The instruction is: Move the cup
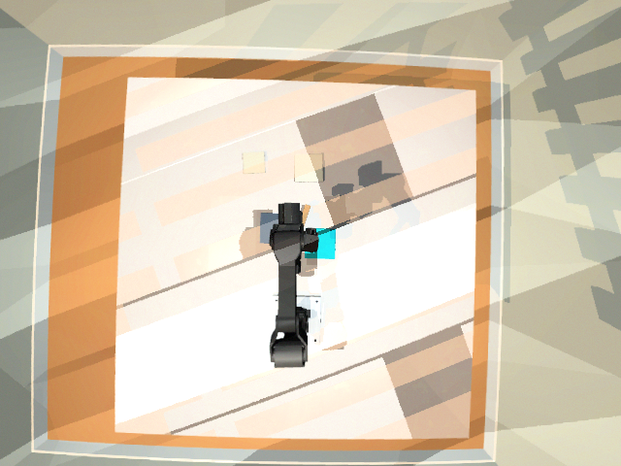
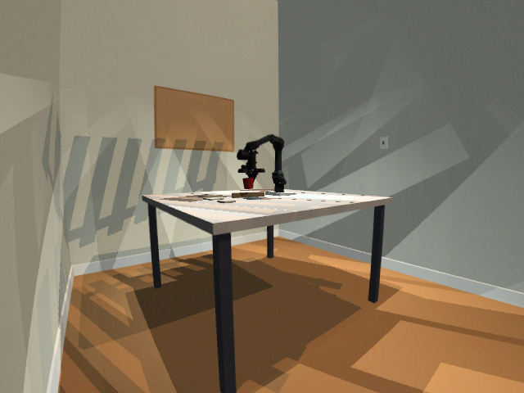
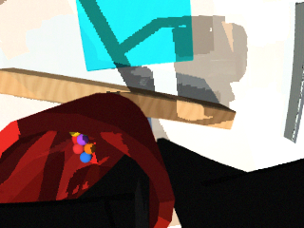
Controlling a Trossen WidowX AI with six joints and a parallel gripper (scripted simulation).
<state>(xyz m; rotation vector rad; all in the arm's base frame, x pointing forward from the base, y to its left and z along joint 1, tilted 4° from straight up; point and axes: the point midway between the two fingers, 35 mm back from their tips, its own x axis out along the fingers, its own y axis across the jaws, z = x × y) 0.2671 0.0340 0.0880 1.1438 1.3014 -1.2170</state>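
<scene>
Right now my gripper tip is 10 cm to the left of the cyan pad and 10 cm above it. The rest, counted from my gripper tip: wooden bar (2 cm ahead, 1 cm to the right, 9 cm below); then cup (3 cm ahead); then blue pad (4 cm ahead, 7 cm to the left, 10 cm below).
</scene>
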